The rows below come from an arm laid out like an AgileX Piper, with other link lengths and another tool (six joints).
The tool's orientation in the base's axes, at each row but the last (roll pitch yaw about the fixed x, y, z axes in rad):
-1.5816, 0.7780, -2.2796
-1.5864, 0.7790, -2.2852
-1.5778, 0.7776, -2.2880
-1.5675, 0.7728, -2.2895
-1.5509, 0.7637, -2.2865
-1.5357, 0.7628, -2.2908
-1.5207, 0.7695, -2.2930
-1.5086, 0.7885, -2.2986
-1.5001, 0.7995, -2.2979
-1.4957, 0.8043, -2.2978
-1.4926, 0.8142, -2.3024
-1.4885, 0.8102, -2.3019
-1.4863, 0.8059, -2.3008
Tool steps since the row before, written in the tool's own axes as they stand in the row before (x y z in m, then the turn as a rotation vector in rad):
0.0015, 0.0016, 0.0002, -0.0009, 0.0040, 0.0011
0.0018, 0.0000, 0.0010, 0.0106, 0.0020, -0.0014
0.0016, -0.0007, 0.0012, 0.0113, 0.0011, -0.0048
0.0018, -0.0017, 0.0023, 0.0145, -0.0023, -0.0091
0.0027, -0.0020, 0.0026, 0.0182, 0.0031, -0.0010
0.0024, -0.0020, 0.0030, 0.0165, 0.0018, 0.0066
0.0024, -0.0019, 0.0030, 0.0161, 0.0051, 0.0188
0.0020, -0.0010, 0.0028, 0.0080, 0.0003, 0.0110
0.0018, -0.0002, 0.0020, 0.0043, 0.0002, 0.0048
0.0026, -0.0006, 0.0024, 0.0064, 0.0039, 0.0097
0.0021, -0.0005, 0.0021, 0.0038, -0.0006, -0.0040
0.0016, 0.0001, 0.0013, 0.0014, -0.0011, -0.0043
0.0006, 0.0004, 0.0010, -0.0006, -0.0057, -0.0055
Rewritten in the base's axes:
0.0002, -0.0001, -0.0022, 0.0031, 0.0019, -0.0022
-0.0001, -0.0016, -0.0013, -0.0051, -0.0037, -0.0089
-0.0002, -0.0020, -0.0006, -0.0084, -0.0023, -0.0087
0.0001, -0.0034, 0.0000, -0.0147, -0.0030, -0.0085
-0.0003, -0.0042, -0.0004, -0.0079, -0.0077, -0.0148
0.0001, -0.0043, -0.0001, -0.0021, -0.0125, -0.0125
0.0001, -0.0043, -0.0002, 0.0085, -0.0191, -0.0142
0.0005, -0.0035, -0.0006, 0.0043, -0.0117, -0.0054
0.0005, -0.0024, -0.0011, 0.0015, -0.0055, -0.0030
0.0002, -0.0033, -0.0013, 0.0060, -0.0082, -0.0068
0.0002, -0.0028, -0.0011, -0.0049, 0.0006, -0.0026
0.0002, -0.0017, -0.0012, -0.0043, 0.0018, -0.0005
0.0006, -0.0008, -0.0007, -0.0067, 0.0015, 0.0040

